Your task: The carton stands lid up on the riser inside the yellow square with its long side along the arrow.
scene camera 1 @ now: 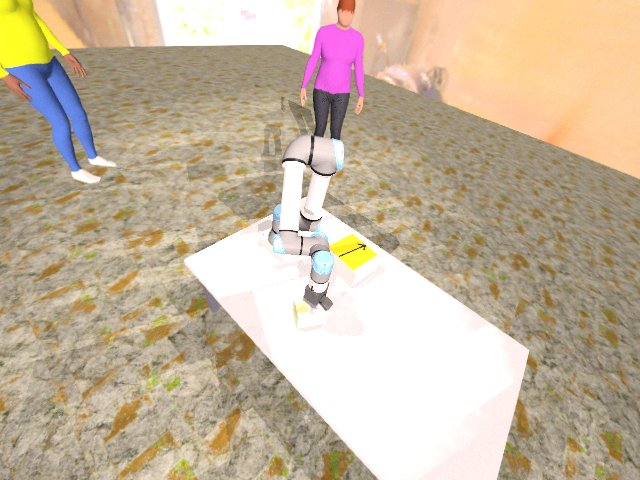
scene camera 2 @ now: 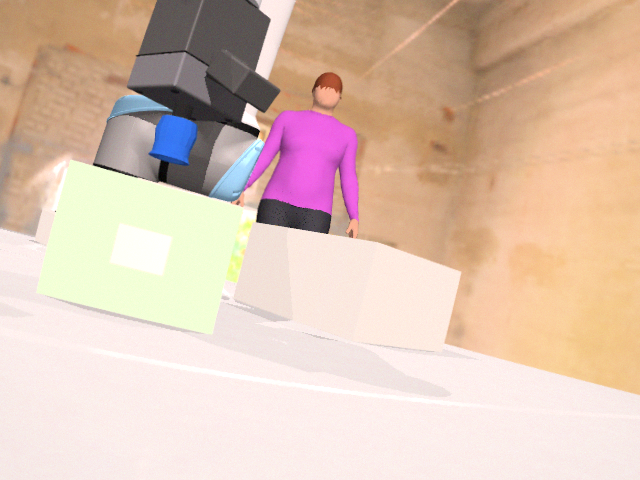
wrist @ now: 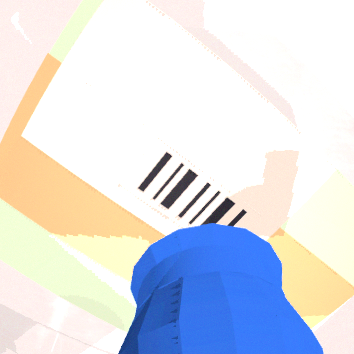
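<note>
The carton (scene camera 1: 309, 318) (scene camera 2: 139, 206) (wrist: 70, 205) stands on the table, left of the riser (scene camera 2: 403, 294) in scene camera 2. Its near side is pale green with a white square; its top is yellow-orange and white with a barcode. My gripper, a blue suction cup (scene camera 2: 170, 161) (wrist: 207, 232), points down over the carton's top. In scene camera 2 a small gap shows between the cup's rim and the carton's top edge, so it holds nothing. The yellow square (scene camera 1: 356, 262) with its black arrow (scene camera 1: 353, 250) lies on top of the riser, with no carton on it.
The white table (scene camera 1: 413, 382) carries the arm. The riser stands beside the arm's forearm. A person in a magenta top (scene camera 1: 338, 59) (scene camera 2: 310, 160) stands behind the table, and a person in a yellow top (scene camera 1: 25, 38) stands at the far left.
</note>
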